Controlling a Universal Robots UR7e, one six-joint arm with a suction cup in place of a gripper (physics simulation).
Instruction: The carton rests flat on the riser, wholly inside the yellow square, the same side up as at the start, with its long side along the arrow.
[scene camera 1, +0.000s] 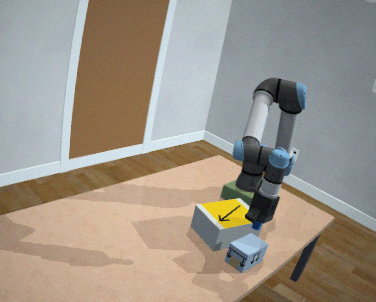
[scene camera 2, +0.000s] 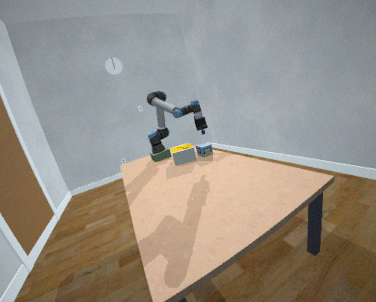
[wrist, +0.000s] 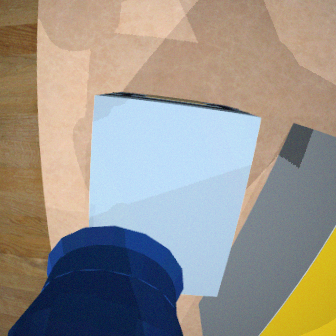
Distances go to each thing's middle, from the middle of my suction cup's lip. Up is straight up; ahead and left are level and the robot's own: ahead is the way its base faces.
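Carton (scene camera 1: 246, 252): 170 mm below my suction cup, 20 mm to the right of it, 30 mm behind it. Grey riser (wrist: 273, 271): 160 mm below my suction cup, 200 mm to the right of it and 120 mm behind it.
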